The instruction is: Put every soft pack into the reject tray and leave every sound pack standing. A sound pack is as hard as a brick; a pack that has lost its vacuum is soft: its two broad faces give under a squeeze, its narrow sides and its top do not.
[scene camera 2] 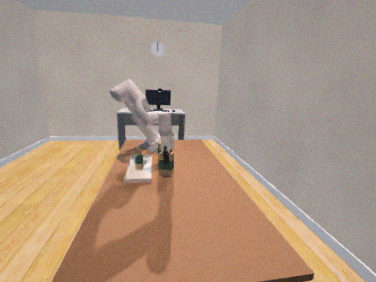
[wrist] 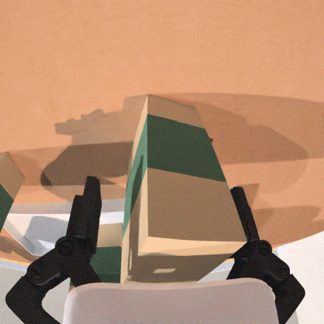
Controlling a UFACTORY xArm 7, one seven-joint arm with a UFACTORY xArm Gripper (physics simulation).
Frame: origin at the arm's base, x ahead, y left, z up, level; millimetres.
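Seen in the pictures: gripper, fingertip midpoint: (scene camera 2: 168, 160); arm's base, origin of the base link: (scene camera 2: 154, 140).
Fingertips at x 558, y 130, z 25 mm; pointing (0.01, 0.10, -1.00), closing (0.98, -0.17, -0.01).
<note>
Offsets run from my fingertips to a thing's top centre. "pt": to the spot under its first point. Level surfaces: height alone.
A tan pack with a green band {dx +12, dy -16, dz -51 mm} (scene camera 2: 166, 172) (wrist: 185, 210) stands upright on the table under my gripper (scene camera 2: 166, 152) (wrist: 165, 195). My gripper is open, with one finger at either side of this pack in the wrist view. The right finger is close to its edge, and a gap shows beside the left finger. Another banded pack {pt dx -57, dy -183, dz -30 mm} (scene camera 2: 139, 161) (wrist: 107, 260) is upright in the white reject tray {dx -90, dy -186, dz -70 mm} (scene camera 2: 137, 176) (wrist: 112, 206), partly hidden by the left finger in the wrist view. Part of a further pack (wrist: 6, 192) shows at the left edge of the wrist view.
The brown table {dz -92 mm} (scene camera 2: 200, 225) (wrist: 225, 50) extends toward scene camera 2. The tray is left of the pack under my gripper in that view. Shadows of the arm and packs lie across the table. A desk with a monitor (scene camera 2: 158, 97) stands at the far wall.
</note>
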